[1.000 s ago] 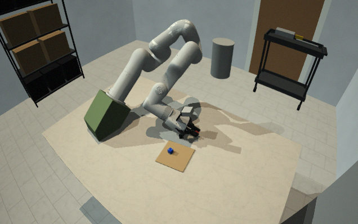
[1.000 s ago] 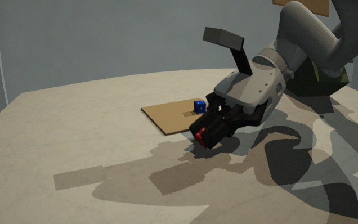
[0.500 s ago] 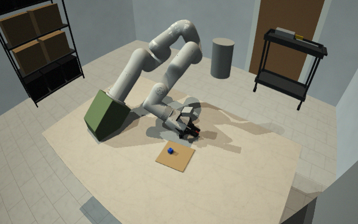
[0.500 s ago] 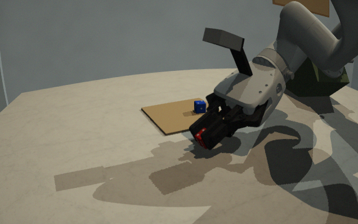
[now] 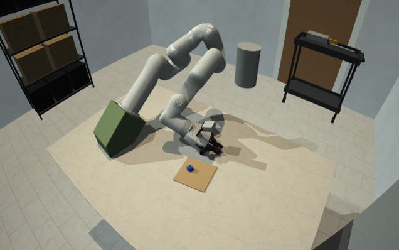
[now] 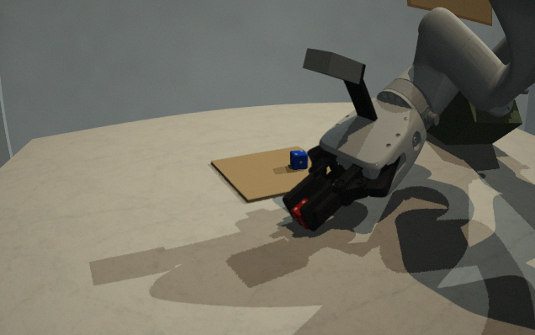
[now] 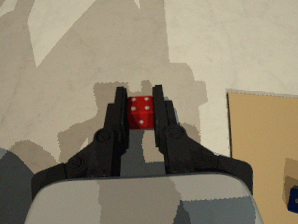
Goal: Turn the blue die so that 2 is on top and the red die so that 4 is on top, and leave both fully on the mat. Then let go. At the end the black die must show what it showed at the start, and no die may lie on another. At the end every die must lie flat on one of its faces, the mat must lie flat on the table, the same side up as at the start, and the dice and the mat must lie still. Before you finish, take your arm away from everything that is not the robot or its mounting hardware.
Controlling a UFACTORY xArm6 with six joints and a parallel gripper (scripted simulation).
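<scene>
Right now my hand is 1 cm short of the red die and 1 cm above it. From my hand the other things lie so: blue die 16 cm to the right, 2 cm behind, 1 cm below; tan mat 15 cm to the right, 3 cm below, 1 cm ahead; black die 5 cm to the right, 5 cm behind, 2 cm below.
</scene>
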